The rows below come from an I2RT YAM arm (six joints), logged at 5 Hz.
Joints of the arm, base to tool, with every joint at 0 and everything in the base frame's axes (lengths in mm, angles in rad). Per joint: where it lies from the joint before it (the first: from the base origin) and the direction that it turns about. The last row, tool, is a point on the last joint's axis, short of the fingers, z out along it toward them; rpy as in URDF.
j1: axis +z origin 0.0 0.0 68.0
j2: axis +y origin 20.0 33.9 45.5
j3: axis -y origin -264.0 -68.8 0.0
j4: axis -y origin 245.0 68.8 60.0
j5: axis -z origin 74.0 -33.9 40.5
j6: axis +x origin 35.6 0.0 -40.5
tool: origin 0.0 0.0 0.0 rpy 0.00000 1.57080 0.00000
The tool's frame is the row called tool.
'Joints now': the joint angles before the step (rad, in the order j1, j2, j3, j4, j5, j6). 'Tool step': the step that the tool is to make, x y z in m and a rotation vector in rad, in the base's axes. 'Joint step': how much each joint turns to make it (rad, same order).
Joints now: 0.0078 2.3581 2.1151 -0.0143 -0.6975 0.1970
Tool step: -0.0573 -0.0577 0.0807 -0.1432 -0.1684 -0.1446
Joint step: -0.1109 -0.2787 -0.1634 -0.0379 0.0627 -0.1579
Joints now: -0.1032 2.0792 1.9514 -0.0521 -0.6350 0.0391
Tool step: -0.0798 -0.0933 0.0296 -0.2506 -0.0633 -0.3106
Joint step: -0.2228 -0.2615 -0.2349 -0.0461 0.1316 -0.2487
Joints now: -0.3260 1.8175 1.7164 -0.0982 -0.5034 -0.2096
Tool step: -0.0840 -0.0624 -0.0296 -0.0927 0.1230 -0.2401
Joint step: -0.2204 -0.2028 -0.2950 -0.0448 0.0554 -0.1412
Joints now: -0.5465 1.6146 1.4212 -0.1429 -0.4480 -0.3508
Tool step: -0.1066 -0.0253 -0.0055 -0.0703 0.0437 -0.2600
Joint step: -0.2437 -0.2734 -0.2587 -0.0380 0.0434 -0.0785
